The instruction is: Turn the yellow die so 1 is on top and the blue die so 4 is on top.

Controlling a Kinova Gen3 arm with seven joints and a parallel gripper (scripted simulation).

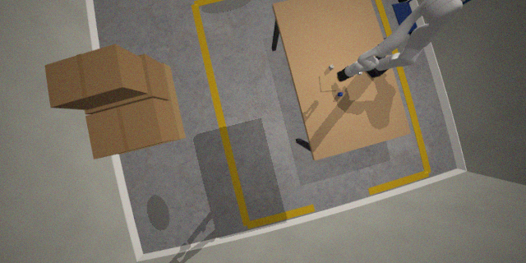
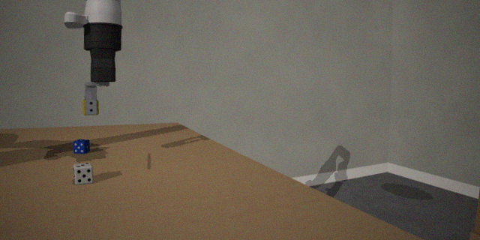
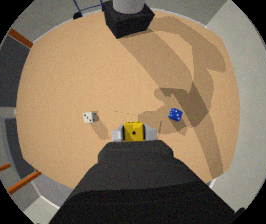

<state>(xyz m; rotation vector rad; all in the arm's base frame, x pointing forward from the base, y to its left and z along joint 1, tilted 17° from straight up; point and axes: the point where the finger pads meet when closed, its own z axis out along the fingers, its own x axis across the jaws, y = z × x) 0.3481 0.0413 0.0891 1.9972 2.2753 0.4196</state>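
Now: hand 120 mm above the tan mat, 40 mm short of it and 10 mm to the right of it. The rest, counted from my hand: white die 130 mm to the right, 110 mm below; then yellow die right at my hand; then blue die 120 mm to the left, 110 mm below, 40 mm behind.
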